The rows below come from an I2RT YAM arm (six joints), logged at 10 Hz.
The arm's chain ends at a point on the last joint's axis. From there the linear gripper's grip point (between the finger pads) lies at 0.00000 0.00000 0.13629 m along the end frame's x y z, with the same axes.
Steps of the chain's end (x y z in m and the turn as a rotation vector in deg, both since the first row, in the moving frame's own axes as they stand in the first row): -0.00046, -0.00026, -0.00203, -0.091, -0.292, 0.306; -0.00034, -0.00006, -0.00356, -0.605, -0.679, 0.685; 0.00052, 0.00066, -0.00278, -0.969, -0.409, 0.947; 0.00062, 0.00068, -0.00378, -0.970, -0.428, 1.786; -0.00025, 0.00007, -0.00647, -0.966, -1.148, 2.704; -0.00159, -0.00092, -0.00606, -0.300, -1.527, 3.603; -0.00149, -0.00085, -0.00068, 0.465, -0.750, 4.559; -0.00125, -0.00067, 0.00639, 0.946, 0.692, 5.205; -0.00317, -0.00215, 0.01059, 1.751, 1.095, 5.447
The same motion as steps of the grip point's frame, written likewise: -0.00116, -0.00005, -0.00203, -0.091, -0.292, 0.306; -0.00196, 0.00137, -0.00358, -0.605, -0.679, 0.685; -0.00047, 0.00296, -0.00280, -0.969, -0.409, 0.947; -0.00043, 0.00297, -0.00380, -0.970, -0.428, 1.786; -0.00303, 0.00230, -0.00652, -0.966, -1.148, 2.704; -0.00524, -0.00032, -0.00611, -0.300, -1.527, 3.603; -0.00323, -0.00203, -0.00070, 0.465, -0.750, 4.559; 0.00050, -0.00284, 0.00636, 0.946, 0.692, 5.205; -0.00037, -0.00618, 0.01050, 1.751, 1.095, 5.447
